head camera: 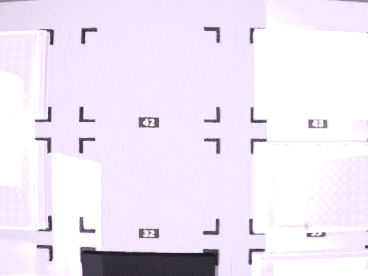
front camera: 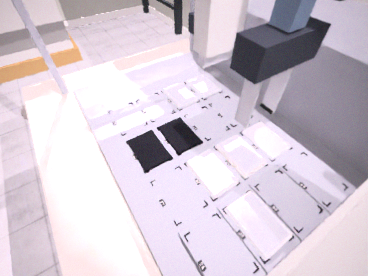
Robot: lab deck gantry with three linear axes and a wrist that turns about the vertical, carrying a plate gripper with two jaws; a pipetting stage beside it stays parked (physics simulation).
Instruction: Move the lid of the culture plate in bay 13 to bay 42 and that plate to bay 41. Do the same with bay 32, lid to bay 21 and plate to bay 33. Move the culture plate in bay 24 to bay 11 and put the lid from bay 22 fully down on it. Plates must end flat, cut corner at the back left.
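Seen in the pictures: gripper, fingertip midpoint: [front camera: 254,115]; robot's base, link origin: [front camera: 108,112].
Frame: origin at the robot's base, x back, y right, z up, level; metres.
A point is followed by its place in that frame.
My gripper [front camera: 256,115] {x -0.392, y -0.257, z 0.160 m} is open, its jaws apart with nothing visible between them, raised over the far right of the deck; it does not show in the head view. A pale welled plate [front camera: 244,156] {x -0.407, y -0.256, z 0.014 m} [head camera: 310,187] {x -0.377, y -0.258, z 0.014 m} lies flat in bay 33. A plain white piece [front camera: 268,140] {x -0.401, y -0.365, z 0.008 m} [head camera: 310,75] {x -0.381, y -0.363, z 0.008 m} lies in bay 43; lid or plate I cannot tell. Pale plates lie in bay 31 [front camera: 182,96] {x -0.084, y -0.255, z 0.014 m} [head camera: 15,200] {x -0.104, y -0.244, z 0.014 m} and bay 41 [front camera: 206,87] {x -0.089, y -0.363, z 0.014 m} [head camera: 20,60] {x -0.107, y -0.375, z 0.014 m}. Bays 42 and 32 show bare deck. A pale plate [front camera: 257,222] {x -0.558, y -0.146, z 0.029 m} lies in bay 24. Glare hides lids and cut corners.
A black rectangular piece [front camera: 180,135] {x -0.236, y -0.150, z 0.008 m} [head camera: 150,265] {x -0.231, y -0.183, z 0.008 m} lies in bay 22, and another black piece [front camera: 149,151] {x -0.239, y -0.040, z 0.008 m} lies beside it in bay 12. A white piece [front camera: 212,173] {x -0.400, y -0.146, z 0.014 m} lies in bay 23, close to the bay 33 plate. A white upright column [front camera: 217,30] {x -0.290, y -0.203, z 0.328 m} stands behind the deck.
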